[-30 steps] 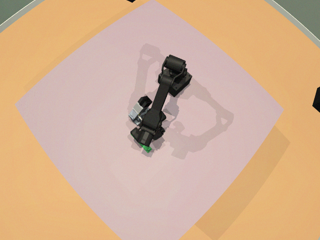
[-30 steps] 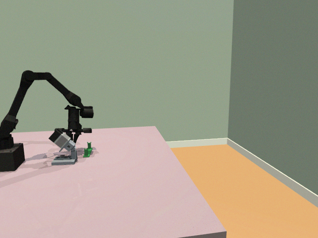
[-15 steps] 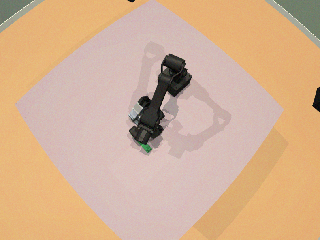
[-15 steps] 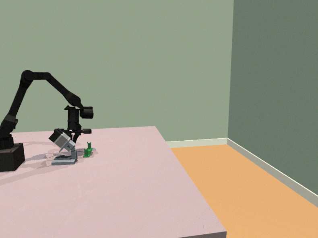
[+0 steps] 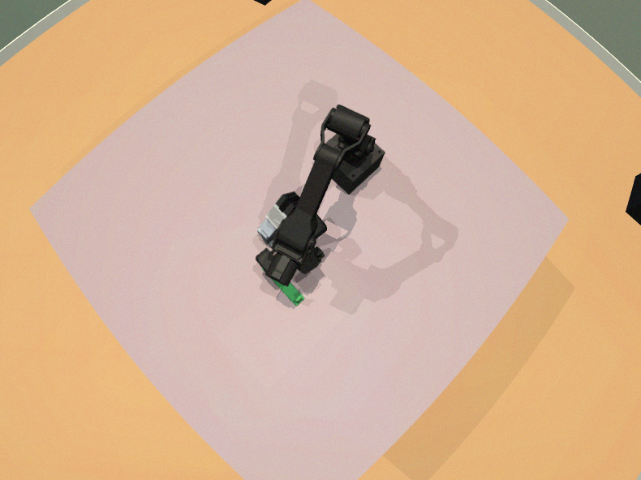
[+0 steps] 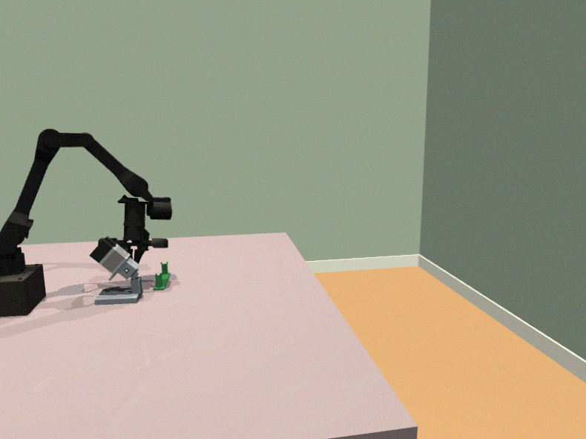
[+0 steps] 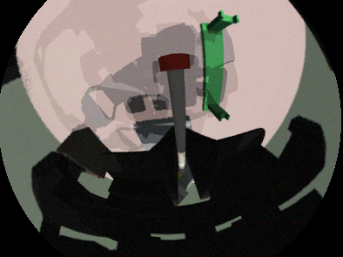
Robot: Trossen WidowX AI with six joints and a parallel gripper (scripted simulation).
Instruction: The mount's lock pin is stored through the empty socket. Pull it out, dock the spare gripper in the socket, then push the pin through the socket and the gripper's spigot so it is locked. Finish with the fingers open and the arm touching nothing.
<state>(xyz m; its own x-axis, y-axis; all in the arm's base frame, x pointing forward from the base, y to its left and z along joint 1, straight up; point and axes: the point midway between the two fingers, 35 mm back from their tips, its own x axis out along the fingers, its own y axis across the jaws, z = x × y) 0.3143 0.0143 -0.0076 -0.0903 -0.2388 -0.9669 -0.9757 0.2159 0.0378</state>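
Now: the mount 2 cm behind my gripper tip and 5 cm to the right of it. Also, from my gripper tip: spare gripper 4 cm behind, 5 cm to the right, 6 cm above; then green holder 8 cm ahead, 5 cm to the left, 3 cm below.
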